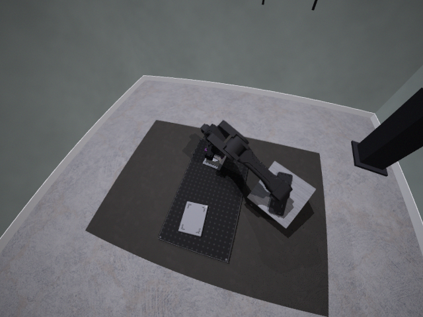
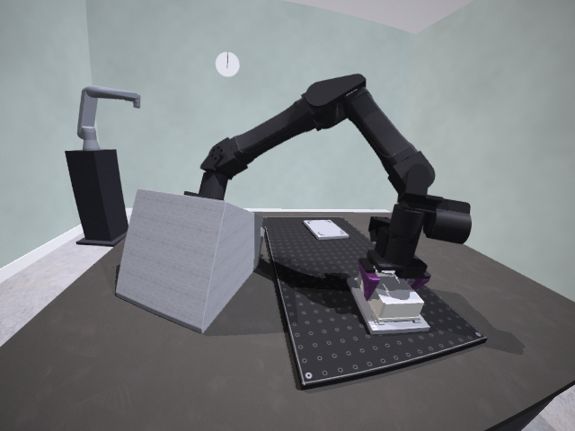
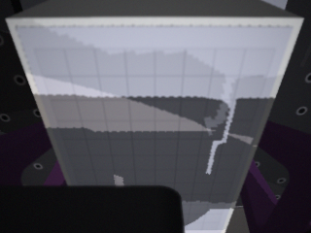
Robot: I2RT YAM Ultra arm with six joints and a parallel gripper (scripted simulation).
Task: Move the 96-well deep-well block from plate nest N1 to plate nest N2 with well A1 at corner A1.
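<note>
Now: hand 1 cm below the white deep-well block.
</note>
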